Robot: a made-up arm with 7 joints. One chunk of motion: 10 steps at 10 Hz.
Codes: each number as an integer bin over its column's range. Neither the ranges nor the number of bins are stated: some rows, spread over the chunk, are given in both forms.
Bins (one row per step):
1: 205 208 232 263 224 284 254
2: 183 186 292 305 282 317 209
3: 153 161 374 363 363 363 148
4: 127 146 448 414 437 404 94
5: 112 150 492 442 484 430 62
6: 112 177 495 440 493 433 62
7: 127 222 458 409 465 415 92
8: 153 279 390 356 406 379 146
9: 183 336 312 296 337 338 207
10: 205 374 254 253 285 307 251
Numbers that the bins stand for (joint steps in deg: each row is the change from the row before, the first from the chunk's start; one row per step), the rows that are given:
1: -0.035 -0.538 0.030 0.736 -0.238 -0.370 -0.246
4: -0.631 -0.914 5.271 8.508 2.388 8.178 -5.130
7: -0.631 -0.453 5.514 8.250 2.733 8.962 -5.191
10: -0.035 0.469 0.564 0.221 0.514 1.268 -0.337
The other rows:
2: -0.203 -0.672 1.486 2.898 0.477 1.981 -1.620
3: -0.432 -0.823 3.476 5.883 1.475 5.258 -3.482
5: -0.745 -0.890 6.339 9.949 2.967 10.030 -6.107
6: -0.745 -0.726 6.412 9.846 3.078 10.244 -6.107
8: -0.432 -0.107 3.864 5.523 2.005 6.397 -3.543
9: -0.203 0.238 1.971 2.434 1.155 3.477 -1.681

